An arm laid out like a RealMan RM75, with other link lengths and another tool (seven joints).
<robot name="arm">
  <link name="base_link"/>
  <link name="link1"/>
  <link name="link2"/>
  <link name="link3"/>
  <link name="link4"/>
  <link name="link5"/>
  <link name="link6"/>
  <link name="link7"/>
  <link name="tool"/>
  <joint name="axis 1" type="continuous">
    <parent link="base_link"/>
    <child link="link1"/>
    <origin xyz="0 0 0.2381" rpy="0 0 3.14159"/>
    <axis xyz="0 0 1"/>
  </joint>
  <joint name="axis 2" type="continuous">
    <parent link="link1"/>
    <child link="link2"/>
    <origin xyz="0 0 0" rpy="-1.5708 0 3.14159"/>
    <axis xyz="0 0 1"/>
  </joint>
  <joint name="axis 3" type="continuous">
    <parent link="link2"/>
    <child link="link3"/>
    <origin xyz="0 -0.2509 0" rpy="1.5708 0 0"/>
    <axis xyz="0 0 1"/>
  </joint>
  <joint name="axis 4" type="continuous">
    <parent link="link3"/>
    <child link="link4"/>
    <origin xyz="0 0 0" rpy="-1.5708 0 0"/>
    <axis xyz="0 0 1"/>
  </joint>
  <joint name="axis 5" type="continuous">
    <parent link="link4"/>
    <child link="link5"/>
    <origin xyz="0 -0.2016 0" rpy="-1.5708 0 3.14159"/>
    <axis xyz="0 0 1"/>
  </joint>
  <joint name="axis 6" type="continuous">
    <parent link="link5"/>
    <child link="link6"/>
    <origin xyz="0 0 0" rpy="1.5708 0 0"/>
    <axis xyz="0 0 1"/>
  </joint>
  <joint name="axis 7" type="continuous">
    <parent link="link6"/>
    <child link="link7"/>
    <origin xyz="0 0.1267 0" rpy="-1.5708 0 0"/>
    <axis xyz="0 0 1"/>
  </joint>
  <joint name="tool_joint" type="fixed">
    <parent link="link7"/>
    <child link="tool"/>
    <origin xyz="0.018 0.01 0.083" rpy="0 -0.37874 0.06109"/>
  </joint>
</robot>
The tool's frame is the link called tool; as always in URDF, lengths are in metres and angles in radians. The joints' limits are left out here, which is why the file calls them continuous.
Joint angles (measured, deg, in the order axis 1, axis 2, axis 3, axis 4, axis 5, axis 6, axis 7), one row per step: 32.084 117.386 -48.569 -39.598 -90.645 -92.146 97.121; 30.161 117.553 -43.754 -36.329 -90.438 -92.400 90.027; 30.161 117.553 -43.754 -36.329 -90.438 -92.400 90.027; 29.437 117.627 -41.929 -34.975 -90.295 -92.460 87.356; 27.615 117.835 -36.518 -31.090 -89.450 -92.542 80.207; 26.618 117.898 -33.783 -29.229 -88.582 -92.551 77.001; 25.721 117.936 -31.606 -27.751 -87.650 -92.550 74.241; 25.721 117.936 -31.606 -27.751 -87.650 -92.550 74.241; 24.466 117.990 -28.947 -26.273 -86.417 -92.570 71.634; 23.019 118.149 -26.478 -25.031 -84.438 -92.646 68.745; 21.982 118.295 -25.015 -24.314 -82.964 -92.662 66.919; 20.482 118.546 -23.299 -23.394 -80.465 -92.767 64.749; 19.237 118.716 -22.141 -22.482 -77.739 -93.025 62.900; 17.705 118.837 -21.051 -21.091 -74.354 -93.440 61.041; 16.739 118.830 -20.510 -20.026 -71.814 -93.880 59.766; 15.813 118.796 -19.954 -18.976 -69.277 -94.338 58.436; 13.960 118.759 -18.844 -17.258 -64.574 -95.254 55.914; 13.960 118.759 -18.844 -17.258 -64.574 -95.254 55.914; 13.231 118.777 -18.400 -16.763 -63.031 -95.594 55.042
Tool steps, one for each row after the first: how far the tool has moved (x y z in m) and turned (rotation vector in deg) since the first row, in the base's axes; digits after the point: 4 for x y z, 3 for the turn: 0.0220 -0.0018 0.0100 6.111 1.262 -1.445; 0.0220 -0.0018 0.0100 6.111 1.262 -1.445; 0.0304 -0.0030 0.0135 8.435 1.723 -2.159; 0.0527 -0.0061 0.0248 15.334 3.272 -4.650; 0.0642 -0.0080 0.0323 19.027 4.225 -6.352; 0.0740 -0.0102 0.0390 22.334 4.884 -7.793; 0.0740 -0.0102 0.0390 22.334 4.884 -7.793; 0.0869 -0.0136 0.0485 26.196 5.783 -10.028; 0.1000 -0.0183 0.0599 30.810 6.664 -12.272; 0.1091 -0.0222 0.0675 33.894 7.132 -13.871; 0.1215 -0.0288 0.0784 38.111 8.000 -16.259; 0.1315 -0.0352 0.0887 41.925 8.939 -18.251; 0.1441 -0.0444 0.0998 46.087 10.202 -20.892; 0.1521 -0.0512 0.1078 48.983 11.091 -22.542; 0.1602 -0.0584 0.1159 51.992 11.814 -24.156; 0.1758 -0.0742 0.1315 57.929 12.651 -27.222; 0.1758 -0.0742 0.1315 57.929 12.651 -27.222; 0.1816 -0.0807 0.1369 60.049 12.745 -28.327
